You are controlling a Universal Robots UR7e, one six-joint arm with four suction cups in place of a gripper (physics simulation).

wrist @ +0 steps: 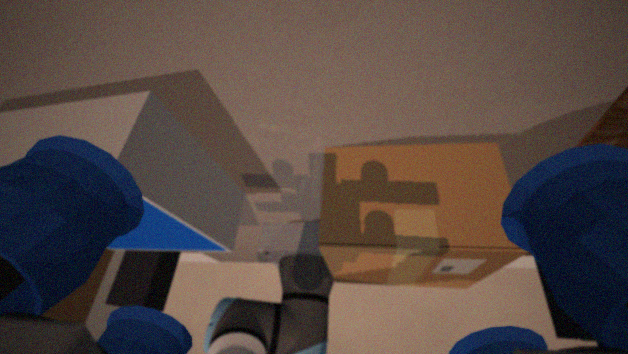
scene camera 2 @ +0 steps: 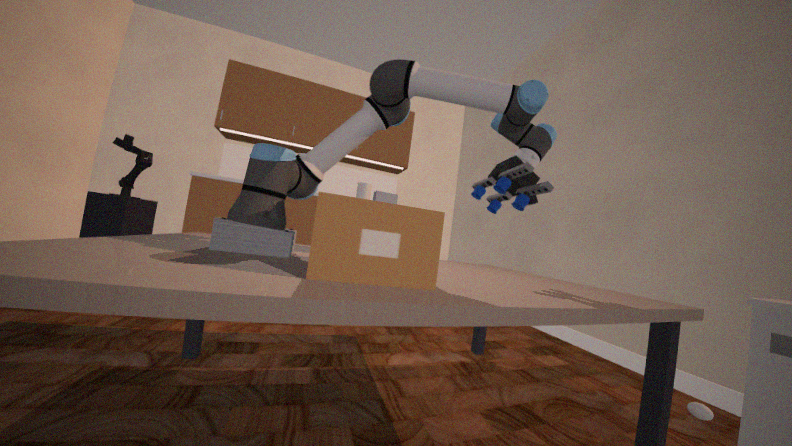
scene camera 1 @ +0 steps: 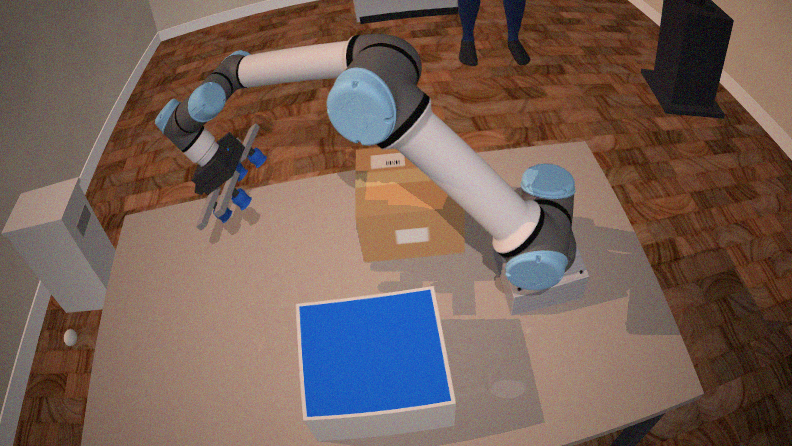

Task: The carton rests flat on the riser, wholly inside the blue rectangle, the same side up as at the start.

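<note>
The brown carton (scene camera 1: 382,238) (scene camera 2: 340,232) (wrist: 475,200) stands flat on the table, apart from the riser, with white labels on its sides and a pale tape strip on top. The white riser (scene camera 1: 382,425) (wrist: 175,160) lies nearer the front in scene camera 1; it does not show in scene camera 2. The blue rectangle (scene camera 1: 376,354) (wrist: 160,232) covers most of its top, with nothing on it. My gripper (scene camera 1: 239,185) (scene camera 2: 498,196) (wrist: 320,240) is open: its four blue cups hold nothing. It hangs tilted in the air, to the carton's left in scene camera 1 and apart from it.
The arm's base (scene camera 1: 548,296) (scene camera 2: 252,238) stands on the table (scene camera 1: 193,332) (scene camera 2: 166,290) beside the carton, and the upper arm passes over part of the carton in scene camera 1. A white cabinet (scene camera 1: 60,243) (scene camera 2: 767,376) stands by the table's left side in scene camera 1.
</note>
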